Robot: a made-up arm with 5 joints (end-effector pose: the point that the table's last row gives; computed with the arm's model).
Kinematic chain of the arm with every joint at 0, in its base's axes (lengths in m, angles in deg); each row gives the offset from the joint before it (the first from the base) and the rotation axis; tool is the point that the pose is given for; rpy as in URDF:
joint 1: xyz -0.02 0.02 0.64 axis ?
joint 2: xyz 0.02 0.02 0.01 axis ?
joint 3: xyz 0.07 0 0.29 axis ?
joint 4: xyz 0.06 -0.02 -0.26 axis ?
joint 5: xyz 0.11 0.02 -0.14 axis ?
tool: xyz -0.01 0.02 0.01 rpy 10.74 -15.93 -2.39
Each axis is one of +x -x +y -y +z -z.
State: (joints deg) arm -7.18 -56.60 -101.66 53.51 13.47
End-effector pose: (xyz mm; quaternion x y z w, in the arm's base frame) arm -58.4 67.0 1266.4 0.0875 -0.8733 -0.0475 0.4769
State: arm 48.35 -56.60 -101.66 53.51 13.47
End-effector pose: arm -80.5 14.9 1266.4 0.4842 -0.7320 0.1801 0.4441
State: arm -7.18 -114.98 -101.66 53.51 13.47
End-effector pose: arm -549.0 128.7 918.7 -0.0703 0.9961 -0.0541 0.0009
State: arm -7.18 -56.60 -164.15 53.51 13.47
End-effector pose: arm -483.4 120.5 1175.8 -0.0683 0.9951 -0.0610 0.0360
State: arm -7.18 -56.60 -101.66 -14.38 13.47
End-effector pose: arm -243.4 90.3 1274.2 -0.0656 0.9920 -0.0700 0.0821
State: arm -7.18 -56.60 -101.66 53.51 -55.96
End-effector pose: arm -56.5 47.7 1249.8 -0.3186 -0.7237 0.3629 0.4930
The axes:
joint 1: +z
joint 2: +y
joint 3: +y
joint 4: +y
joint 5: -z

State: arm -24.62 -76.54 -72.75 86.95 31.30
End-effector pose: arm -0.1 57.4 1078.5 0.0454 -0.6510 -0.3591 0.6672
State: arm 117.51 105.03 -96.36 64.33 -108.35
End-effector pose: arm -118.5 200.1 113.1 -0.0241 -0.6946 -0.6858 0.2160
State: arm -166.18 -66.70 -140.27 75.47 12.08
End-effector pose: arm 341.3 66.0 1197.8 -0.9315 -0.2460 -0.2624 0.0542
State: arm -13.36 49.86 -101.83 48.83 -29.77
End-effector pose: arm 597.5 -93.4 545.7 0.0991 -0.1508 0.1369 0.9740
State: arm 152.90 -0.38 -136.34 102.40 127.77
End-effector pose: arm -387.6 190.5 1137.9 0.2968 0.1136 0.1511 0.9360
